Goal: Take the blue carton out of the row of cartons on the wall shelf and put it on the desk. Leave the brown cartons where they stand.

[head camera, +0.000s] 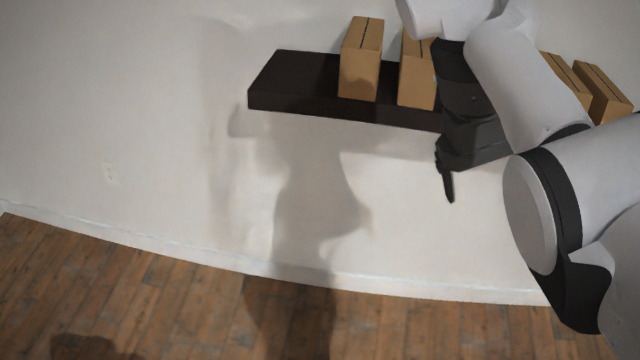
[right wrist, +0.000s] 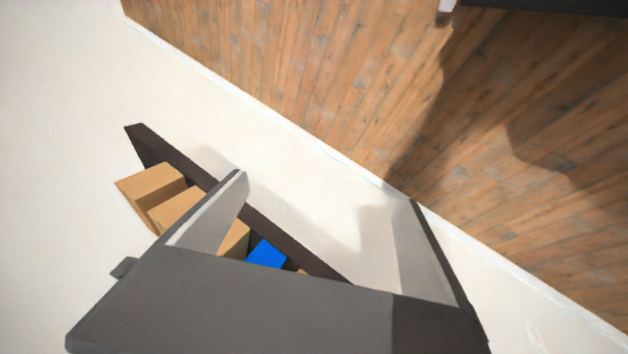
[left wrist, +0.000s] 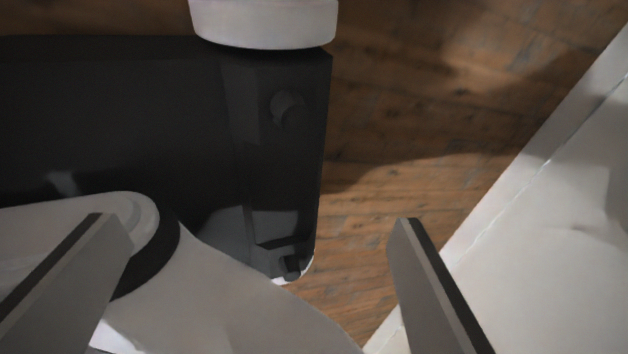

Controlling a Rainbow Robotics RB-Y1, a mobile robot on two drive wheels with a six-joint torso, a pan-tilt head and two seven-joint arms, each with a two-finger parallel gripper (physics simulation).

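Frame: origin at the robot's base, x ahead, y left, z up, level; centimetres.
Where they show: left gripper, fingertip midpoint: (left wrist: 264,230); right gripper, fingertip midpoint: (head camera: 486,185) (right wrist: 319,193).
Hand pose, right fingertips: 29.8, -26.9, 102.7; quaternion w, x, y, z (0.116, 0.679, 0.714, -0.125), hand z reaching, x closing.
Note:
Each offset is from my right fingertips to the top centre of the thing, as dx, dy, dz. Level surfaces: height alone.
The blue carton @(+48.7, -15.1, +1.7) (right wrist: 267,254) shows in part in the right wrist view, in the row on the dark wall shelf (head camera: 295,106) (right wrist: 272,231), between brown cartons; the gripper body covers the rest. In the head view the right arm hides it. Brown cartons @(+54.1, +8.8, +1.7) (head camera: 359,75) @(+51.3, -3.6, +1.7) (head camera: 416,82) @(+40.3, -52.4, +1.7) (head camera: 612,107) (right wrist: 155,186) @(+45.9, -27.5, +1.7) (right wrist: 236,241) stand upright on the shelf. My right gripper (head camera: 450,196) (right wrist: 319,193) is open and empty, in front of the shelf, its fingertips lower than the shelf in the head view. My left gripper (left wrist: 264,230) is open and empty, away from the shelf. The desk does not show.
The white wall (head camera: 150,150) (right wrist: 60,90) rises behind the shelf from the wooden floor @(dz -102.7) (head camera: 190,300) (left wrist: 425,125) (right wrist: 310,65). The robot's own black base (left wrist: 125,115) and pale body parts lie below the left gripper. My right arm (head camera: 520,85) covers the middle of the carton row in the head view.

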